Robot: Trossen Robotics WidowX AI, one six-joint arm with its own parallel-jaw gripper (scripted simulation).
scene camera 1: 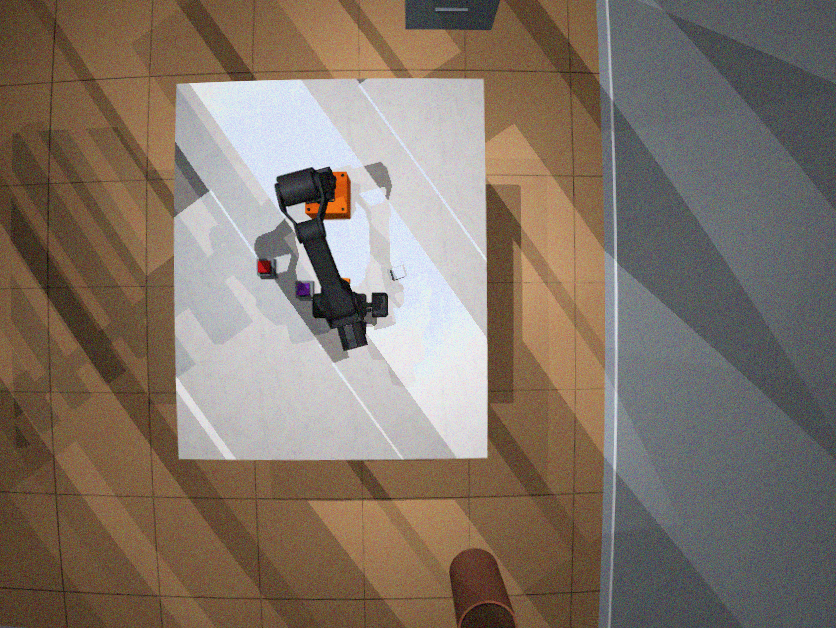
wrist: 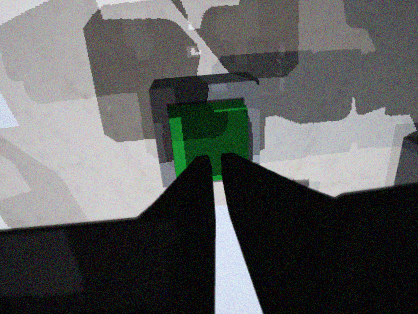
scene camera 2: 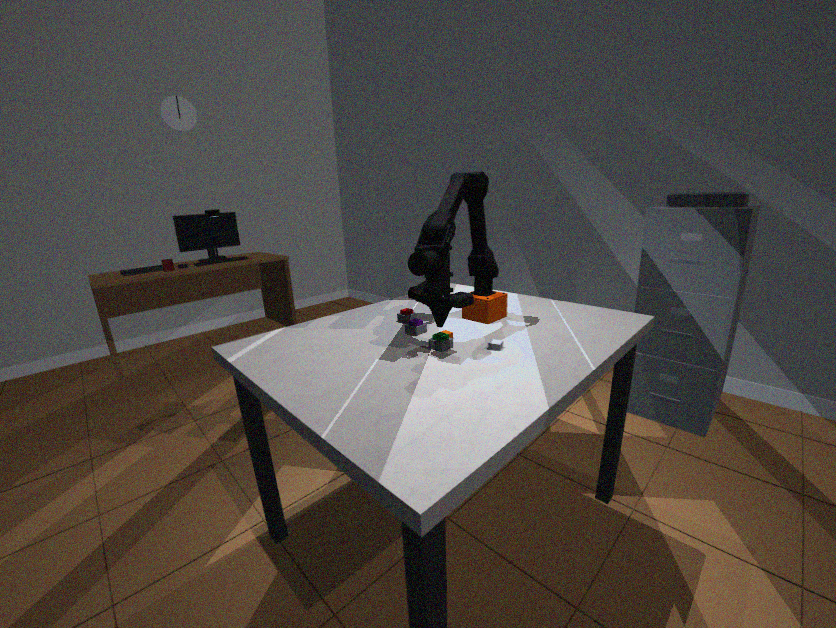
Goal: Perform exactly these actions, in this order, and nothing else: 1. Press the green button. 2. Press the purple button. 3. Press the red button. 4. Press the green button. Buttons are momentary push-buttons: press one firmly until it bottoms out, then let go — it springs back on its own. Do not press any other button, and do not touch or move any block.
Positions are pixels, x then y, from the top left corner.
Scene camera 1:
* my gripper: 354,305
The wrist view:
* my gripper: 215,166
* green button: 213,128
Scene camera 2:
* my gripper: 440,326
